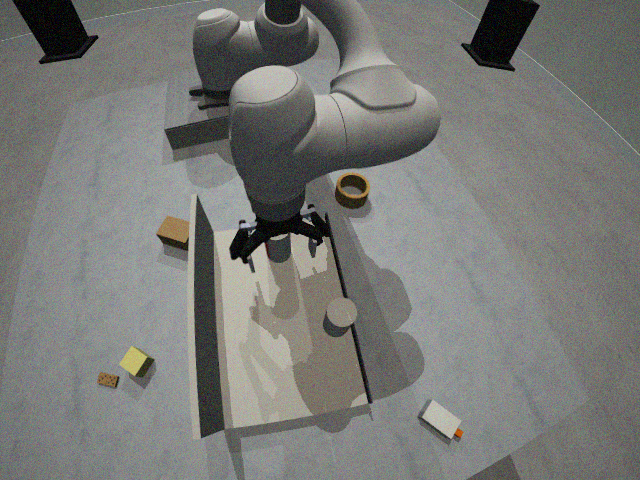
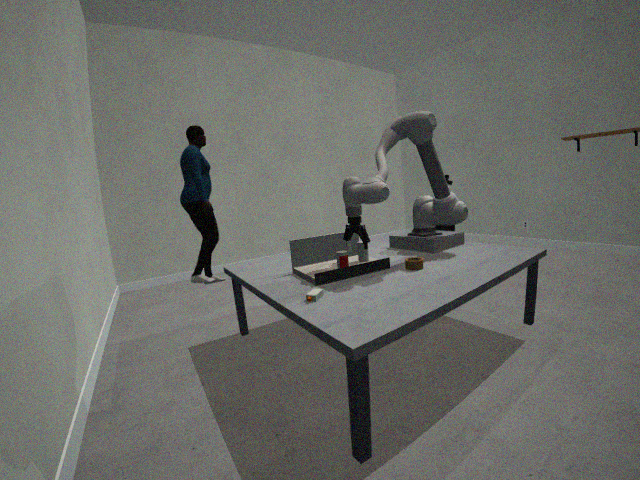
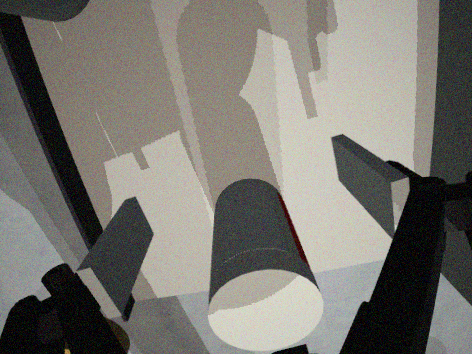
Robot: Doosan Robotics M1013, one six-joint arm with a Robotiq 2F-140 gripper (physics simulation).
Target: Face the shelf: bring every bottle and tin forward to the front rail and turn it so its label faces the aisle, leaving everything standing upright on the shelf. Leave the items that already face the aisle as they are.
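Frame: origin at the arm's base, x right, y up, z back, level; metres.
Seen in the pictures: gripper, fingertip midpoint: (image 1: 282, 259) (image 2: 357, 254) (image 3: 237, 188); arm's base, link origin: (image 1: 227, 93) (image 2: 424, 234).
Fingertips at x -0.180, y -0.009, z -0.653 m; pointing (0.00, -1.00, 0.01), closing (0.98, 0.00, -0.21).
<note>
Pixels of each thing's top centre, then the offset from my fingertips to it.
- taller grey tin with a pale top, top centre: (image 3: 266, 314) (image 1: 276, 227) dx +0.009, dy +0.062, dz +0.044 m
- front rail, top centre: (image 3: 12, 66) (image 1: 346, 296) (image 2: 354, 265) dx -0.136, dy -0.022, dz -0.090 m
- second tin, top centre: (image 1: 342, 311) (image 2: 341, 251) dx -0.108, dy +0.052, dz -0.143 m
- orange ring, top centre: (image 1: 353, 184) (image 2: 414, 259) dx -0.205, dy -0.033, dz +0.236 m
- white box with an orange cap, top centre: (image 1: 445, 421) (image 2: 313, 292) dx -0.318, dy -0.055, dz -0.383 m
- brown block, top centre: (image 1: 175, 228) dx +0.273, dy -0.033, dz +0.118 m
- yellow block, top centre: (image 1: 133, 360) dx +0.338, dy -0.045, dz -0.205 m
- speckled piece, top centre: (image 1: 107, 379) dx +0.414, dy -0.075, dz -0.243 m
A taller grey tin with a pale top (image 1: 279, 250) (image 2: 363, 254) (image 3: 260, 305) stands upright at the arm-side end of the shelf (image 1: 204, 310) (image 2: 315, 250) (image 3: 165, 225), apart from the front rail (image 1: 361, 372) (image 2: 351, 271) (image 3: 45, 110). A red strip shows on its side toward the back panel. A second tin (image 1: 341, 312) (image 2: 342, 260) (image 3: 55, 7) stands upright beside the rail, its red label toward the aisle. My gripper (image 1: 281, 254) (image 2: 356, 249) (image 3: 237, 188) is open, its fingers spread on either side of the taller tin, touching neither side.
An orange ring (image 1: 352, 201) (image 2: 413, 266) lies beyond the rail near the arm's end. A white box with an orange cap (image 1: 439, 418) (image 2: 315, 294) lies on the aisle side. Behind the shelf are a brown block (image 1: 174, 230), a yellow block (image 1: 133, 360) and a speckled piece (image 1: 108, 380).
</note>
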